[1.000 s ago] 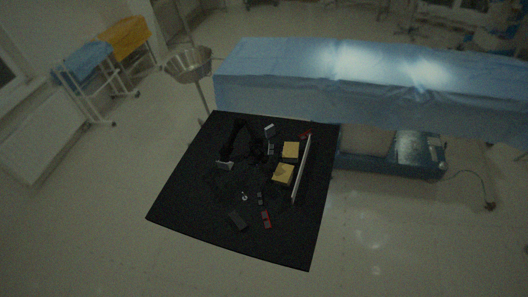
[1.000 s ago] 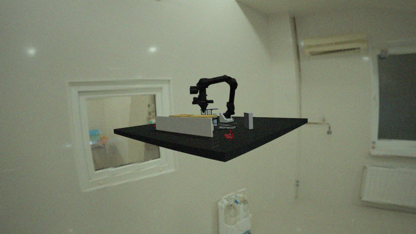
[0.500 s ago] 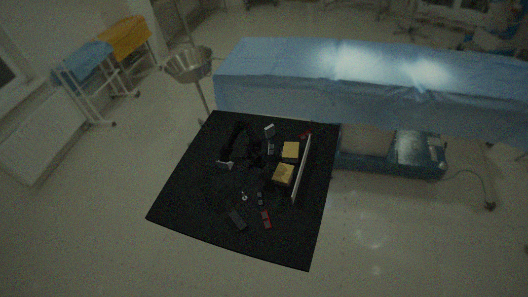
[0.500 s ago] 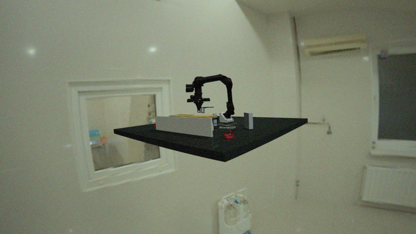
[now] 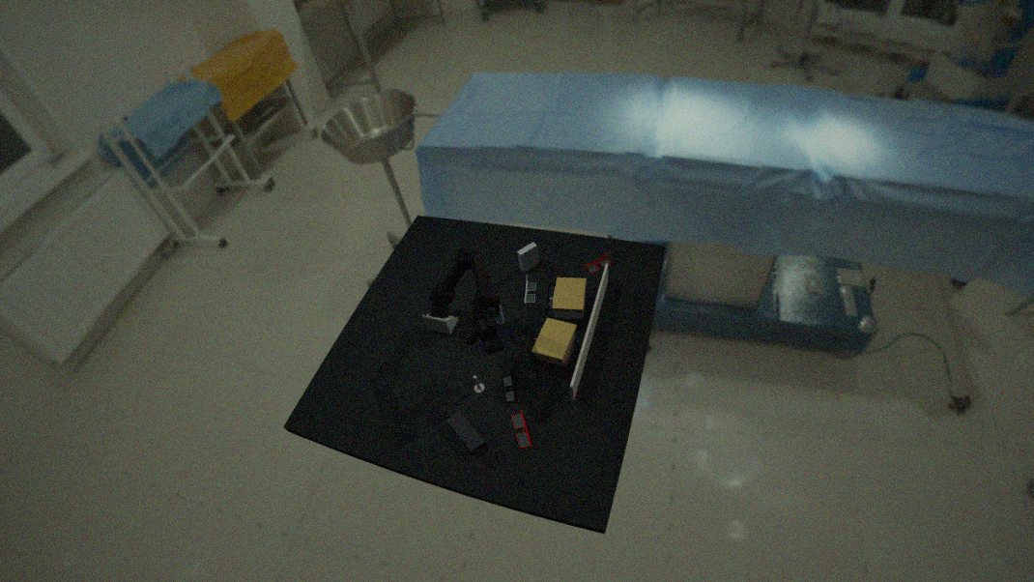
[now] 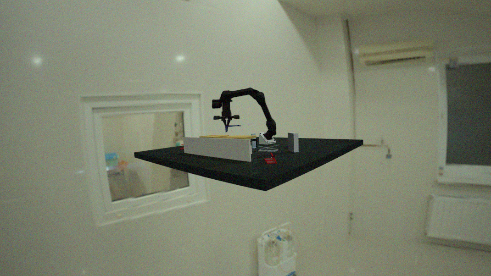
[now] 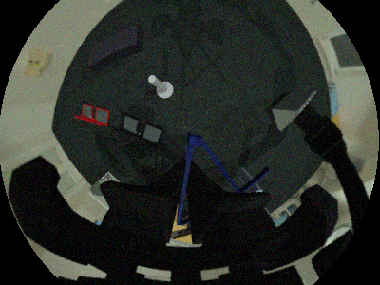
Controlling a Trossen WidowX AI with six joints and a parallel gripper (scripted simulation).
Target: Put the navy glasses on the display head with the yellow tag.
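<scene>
Right now the small stand is 110 mm to the right of my gripper tip, 110 mm below it and 30 mm behind it. Also, from my gripper tip: long white panel: 330 mm ahead, 220 mm to the left, 80 mm below; then white block: 540 mm to the left, 80 mm below, 30 mm behind; then dark case: 310 mm to the right, 120 mm below.
</scene>
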